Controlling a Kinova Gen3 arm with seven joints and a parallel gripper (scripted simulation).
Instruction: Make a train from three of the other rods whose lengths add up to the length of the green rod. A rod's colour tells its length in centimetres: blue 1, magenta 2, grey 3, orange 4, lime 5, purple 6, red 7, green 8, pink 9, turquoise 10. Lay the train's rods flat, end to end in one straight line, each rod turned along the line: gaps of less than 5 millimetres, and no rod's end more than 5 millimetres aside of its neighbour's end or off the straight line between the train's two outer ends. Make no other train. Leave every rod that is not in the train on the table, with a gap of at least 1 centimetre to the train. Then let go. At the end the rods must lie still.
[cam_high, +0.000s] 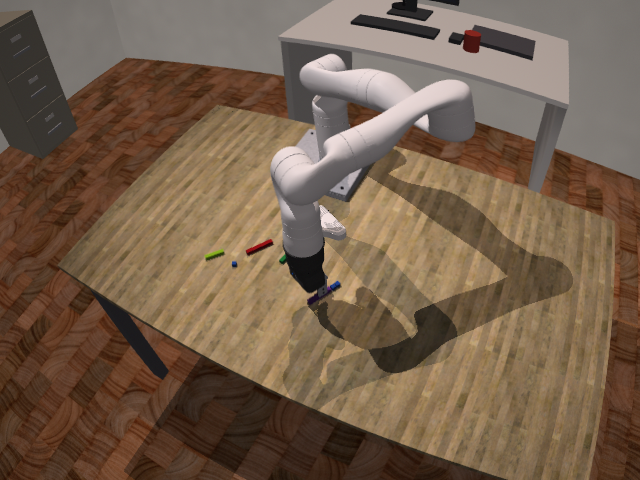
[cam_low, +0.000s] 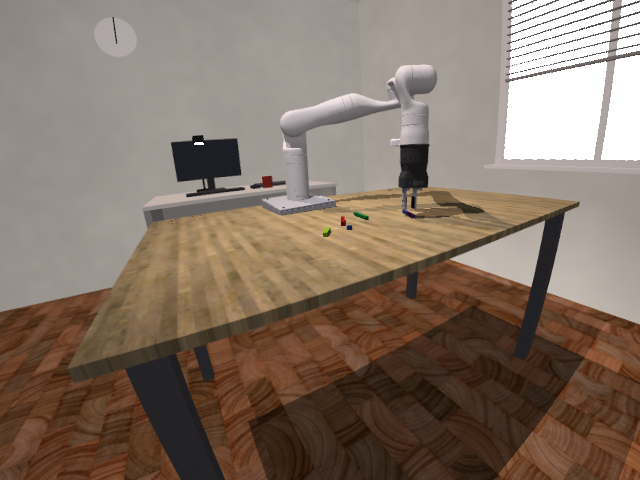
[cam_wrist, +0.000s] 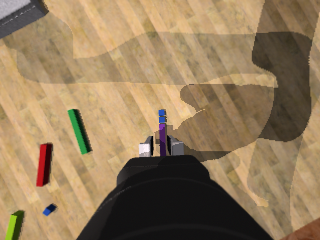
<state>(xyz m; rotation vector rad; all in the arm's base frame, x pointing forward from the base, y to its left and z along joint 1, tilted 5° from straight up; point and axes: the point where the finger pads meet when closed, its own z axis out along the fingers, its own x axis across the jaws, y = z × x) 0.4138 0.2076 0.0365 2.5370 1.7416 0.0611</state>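
Now: the purple rod 4 cm below my hand. Also, from my hand: green rod (7 cm behind, 12 cm to the right, 4 cm below); red rod (4 cm behind, 20 cm to the right, 4 cm below); lime rod (4 cm ahead, 29 cm to the right, 4 cm below).
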